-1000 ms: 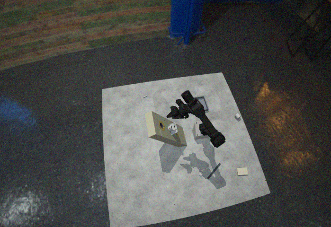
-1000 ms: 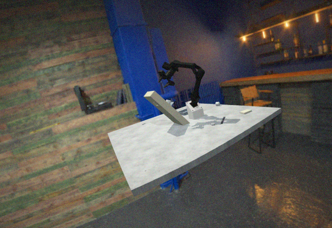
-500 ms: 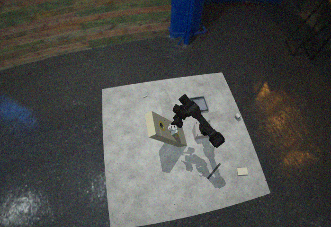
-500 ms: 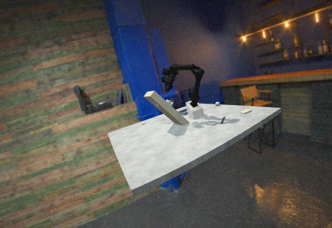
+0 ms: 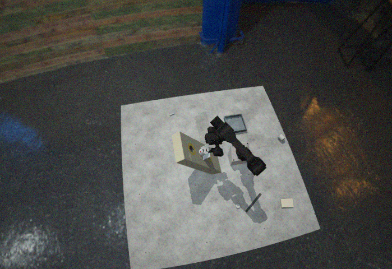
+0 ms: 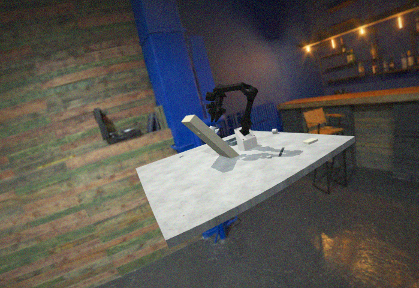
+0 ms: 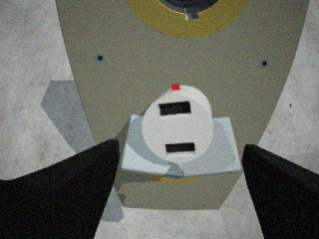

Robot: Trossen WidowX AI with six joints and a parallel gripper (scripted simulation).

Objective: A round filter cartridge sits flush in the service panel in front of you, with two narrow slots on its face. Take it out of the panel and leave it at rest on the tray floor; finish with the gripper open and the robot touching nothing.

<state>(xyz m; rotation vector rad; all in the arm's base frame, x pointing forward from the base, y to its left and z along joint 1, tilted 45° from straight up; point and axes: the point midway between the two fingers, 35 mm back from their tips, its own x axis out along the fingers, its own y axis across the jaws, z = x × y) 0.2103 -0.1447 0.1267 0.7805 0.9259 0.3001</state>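
My gripper tip is now 20 mm short of the round filter cartridge and 40 mm above it. The rest, counted from my gripper tip: beige block: 470 mm behind, 440 mm to the left, 270 mm below; then small pin: 140 mm ahead, 480 mm to the right, 270 mm below; then tray: 330 mm behind, 260 mm to the right, 260 mm below.
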